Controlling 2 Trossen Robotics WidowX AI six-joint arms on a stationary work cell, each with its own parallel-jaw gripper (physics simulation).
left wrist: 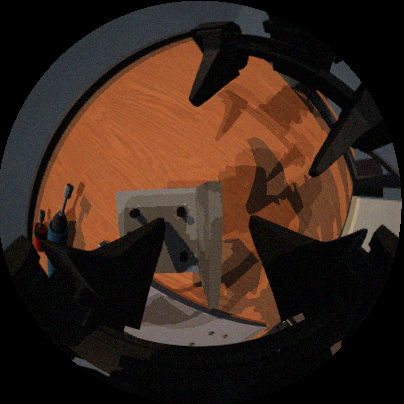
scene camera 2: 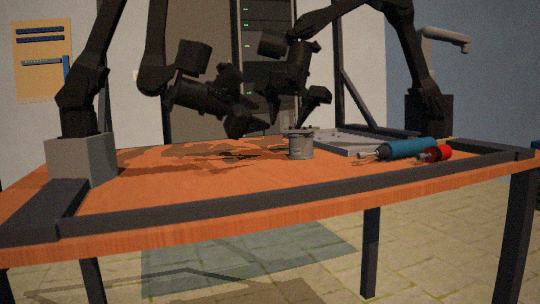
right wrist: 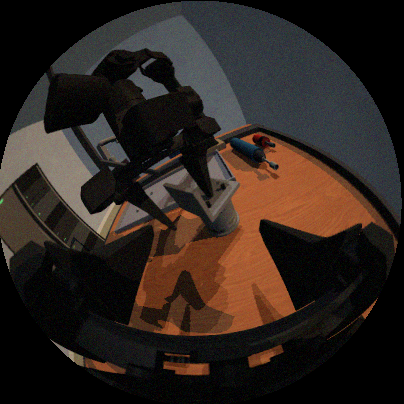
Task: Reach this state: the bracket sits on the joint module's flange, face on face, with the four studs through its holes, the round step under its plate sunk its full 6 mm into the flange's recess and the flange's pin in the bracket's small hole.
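Pixels of known places: left gripper, fingertip midpoint: [left wrist: 207, 222] [scene camera 2: 284, 126] [right wrist: 193, 211]; right gripper, fingertip midpoint: [left wrist: 247, 127] [scene camera 2: 263, 116] [right wrist: 207, 228]; left arm's base at its link origin: [scene camera 2: 433, 137] [right wrist: 209, 144]; right arm's base at its link origin: [scene camera 2: 79, 136].
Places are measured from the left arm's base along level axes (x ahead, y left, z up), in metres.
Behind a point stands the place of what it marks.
Observation:
The grey bracket [scene camera 2: 300, 132] {z 0.041, x 0.397, y -0.052 m} [left wrist: 212, 250] {z 0.089, x 0.400, y -0.108 m} [right wrist: 187, 198] {z 0.075, x 0.411, y -0.105 m} lies plate down on top of the round grey joint module [scene camera 2: 301, 148] {z 0.003, x 0.391, y -0.059 m} [right wrist: 227, 222] {z 0.000, x 0.405, y -0.076 m}, its upright wall at one side. Dark stud ends show at three plate holes in the left wrist view; a finger hides part of the plate. Whether the plate is flush, and the step and pin underneath, cannot be seen. My left gripper [scene camera 2: 286, 125] {z 0.050, x 0.406, y -0.109 m} [left wrist: 207, 222] {z 0.050, x 0.406, y -0.109 m} [right wrist: 193, 211] {z 0.050, x 0.406, y -0.109 m} is open, its fingers on either side of the upright wall, gripping nothing. My right gripper [scene camera 2: 263, 116] {z 0.079, x 0.466, y -0.091 m} [left wrist: 247, 127] {z 0.079, x 0.466, y -0.091 m} [right wrist: 207, 228] {z 0.079, x 0.466, y -0.091 m} is open and empty, above the table beside the module.
A grey tray [scene camera 2: 350, 151] {z -0.010, x 0.283, y -0.017 m} [left wrist: 170, 327] {z -0.019, x 0.174, y -0.197 m} lies behind the module. A blue tool [scene camera 2: 412, 148] {z 0.001, x 0.191, y 0.090 m} [left wrist: 57, 242] {z 0.011, x 0.237, y 0.053 m} [right wrist: 246, 149] {z 0.012, x 0.227, y 0.055 m} and a red tool [scene camera 2: 440, 153] {z -0.002, x 0.179, y 0.158 m} [left wrist: 41, 237] {z 0.000, x 0.180, y 0.125 m} [right wrist: 260, 139] {z 0.006, x 0.187, y 0.129 m} lie at the right of the scene view. A dark raised rail [scene camera 2: 280, 197] {z -0.008, x 0.580, y 0.204 m} runs along the table's front edge.

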